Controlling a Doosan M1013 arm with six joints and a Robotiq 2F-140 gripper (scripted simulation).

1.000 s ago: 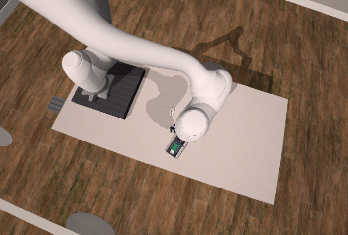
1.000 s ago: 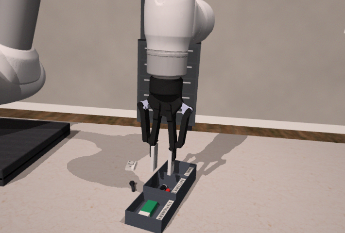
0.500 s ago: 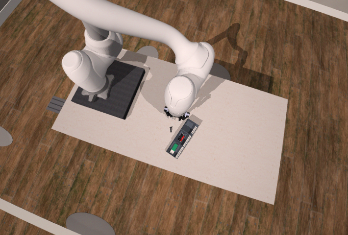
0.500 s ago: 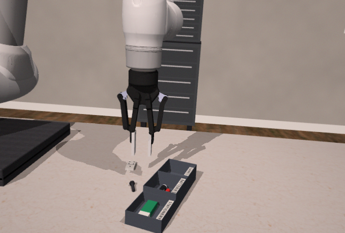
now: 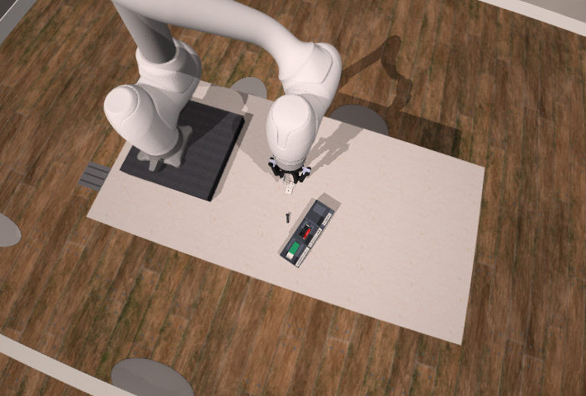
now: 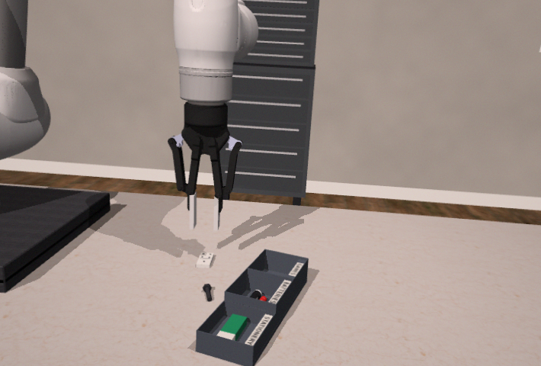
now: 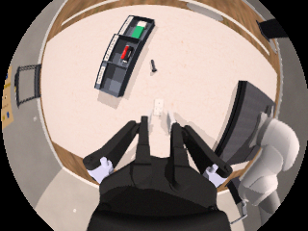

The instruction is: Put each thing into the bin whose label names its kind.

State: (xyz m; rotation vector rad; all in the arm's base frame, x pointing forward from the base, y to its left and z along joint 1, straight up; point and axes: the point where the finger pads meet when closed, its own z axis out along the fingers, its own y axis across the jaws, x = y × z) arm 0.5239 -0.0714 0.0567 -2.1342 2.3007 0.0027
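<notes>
The white domino lies 100 mm below my hand. The rest, counted from my hand: red cylinder 100 mm ahead, 170 mm to the right, 90 mm below; then small black piece 20 mm ahead, 120 mm to the right, 100 mm below; then black battery 90 mm ahead, 160 mm to the right, 90 mm below.
</notes>
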